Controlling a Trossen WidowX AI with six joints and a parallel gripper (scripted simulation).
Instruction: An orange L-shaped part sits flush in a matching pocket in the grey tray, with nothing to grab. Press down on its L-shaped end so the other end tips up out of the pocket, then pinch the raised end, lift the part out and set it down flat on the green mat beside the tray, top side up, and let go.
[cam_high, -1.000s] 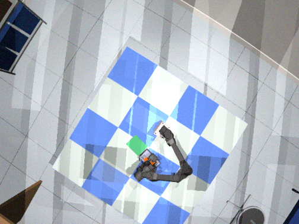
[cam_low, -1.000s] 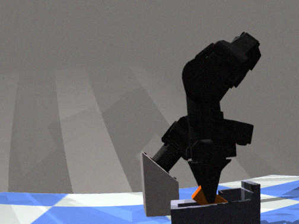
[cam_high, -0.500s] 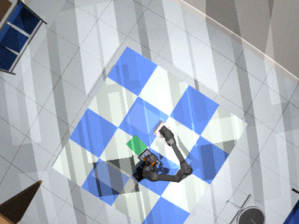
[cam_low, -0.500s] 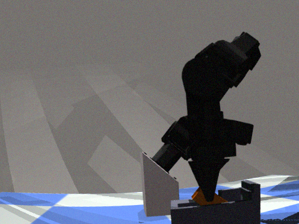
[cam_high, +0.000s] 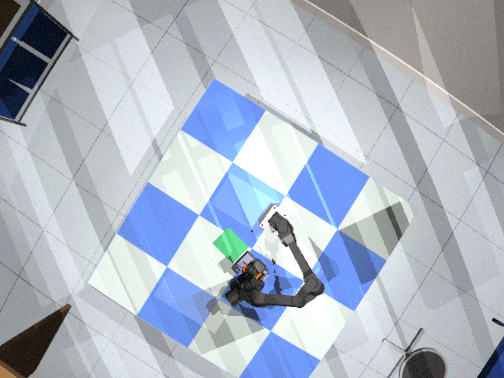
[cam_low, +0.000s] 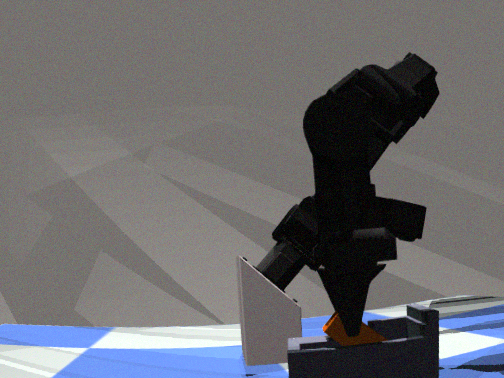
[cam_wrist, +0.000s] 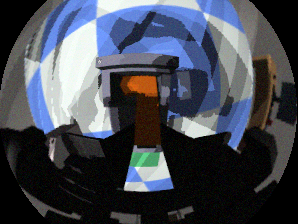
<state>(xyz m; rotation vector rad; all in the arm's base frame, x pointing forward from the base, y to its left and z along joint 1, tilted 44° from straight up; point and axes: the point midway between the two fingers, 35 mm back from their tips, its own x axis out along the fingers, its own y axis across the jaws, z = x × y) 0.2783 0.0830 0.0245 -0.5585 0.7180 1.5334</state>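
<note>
Right now the green mat is 14 cm to the right of my gripper tip, 9 cm below it and 2 cm behind it. The rest, counted from my gripper tip: orange L-shaped part: 4 cm to the left, 3 cm below, 1 cm behind.
</note>
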